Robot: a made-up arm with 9 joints.
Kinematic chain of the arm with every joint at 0, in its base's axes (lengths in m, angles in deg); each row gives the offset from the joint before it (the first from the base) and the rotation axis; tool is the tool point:
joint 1: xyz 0 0 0.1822 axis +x
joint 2: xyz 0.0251 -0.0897 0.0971 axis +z
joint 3: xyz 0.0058 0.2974 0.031 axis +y
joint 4: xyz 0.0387 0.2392 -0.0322 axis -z
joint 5: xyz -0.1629 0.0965 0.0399 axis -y
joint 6: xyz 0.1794 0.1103 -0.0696 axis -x
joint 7: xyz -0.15 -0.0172 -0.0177 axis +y
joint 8: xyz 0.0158 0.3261 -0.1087 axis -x
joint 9: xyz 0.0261 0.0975 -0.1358 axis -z
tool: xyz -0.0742 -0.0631 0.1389
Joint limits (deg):
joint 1: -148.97..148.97
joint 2: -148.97..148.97
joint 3: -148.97..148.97
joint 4: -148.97..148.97
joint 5: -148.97..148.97
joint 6: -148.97..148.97
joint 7: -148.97..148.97
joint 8: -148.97..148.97
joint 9: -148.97..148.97
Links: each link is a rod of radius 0.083 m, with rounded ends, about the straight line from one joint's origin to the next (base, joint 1, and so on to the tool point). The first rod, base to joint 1, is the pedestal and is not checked.
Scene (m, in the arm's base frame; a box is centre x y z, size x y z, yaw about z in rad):
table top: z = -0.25
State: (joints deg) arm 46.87 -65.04 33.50 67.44 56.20 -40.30 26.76 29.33 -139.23
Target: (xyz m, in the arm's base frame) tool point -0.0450 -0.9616 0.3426
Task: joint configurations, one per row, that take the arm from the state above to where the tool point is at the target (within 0.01 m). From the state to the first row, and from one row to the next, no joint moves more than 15 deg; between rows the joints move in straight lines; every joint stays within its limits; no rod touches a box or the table.
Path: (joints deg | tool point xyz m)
1: 40.26 -68.71 30.56 68.03 57.86 -52.71 30.66 24.29 -141.18 | 1.1285 -0.1582 0.0136
2: 33.64 -72.37 27.63 68.62 59.52 -65.12 34.57 19.25 -143.13 | 1.1597 -0.2390 0.1043
3: 27.03 -76.04 24.69 69.22 61.18 -77.53 38.47 14.20 -145.07 | 1.1721 -0.2819 0.2103
4: 20.41 -79.70 21.76 69.81 62.84 -89.94 42.38 9.16 -147.02 | 1.1674 -0.2838 0.3156
5: 13.80 -83.37 18.82 70.40 64.50 -102.35 46.28 4.12 -148.97 | 1.1474 -0.2503 0.4046
6: 11.40 -92.69 15.57 76.38 62.92 -88.68 40.54 9.06 -147.89 | 1.0735 -0.5671 0.3151
7: 9.00 -102.01 12.32 82.36 61.33 -75.02 34.80 13.99 -146.82 | 0.8695 -0.8396 0.2705
8: 6.59 -111.33 9.07 88.34 59.75 -61.35 29.06 18.92 -145.74 | 0.5746 -1.0112 0.2710
9: 4.19 -120.64 5.82 94.32 58.17 -47.68 23.32 23.86 -144.67 | 0.2486 -1.0509 0.3023
10: 1.79 -129.96 2.57 100.29 56.58 -34.02 17.58 28.79 -143.59 | -0.0449 -0.9617 0.3426

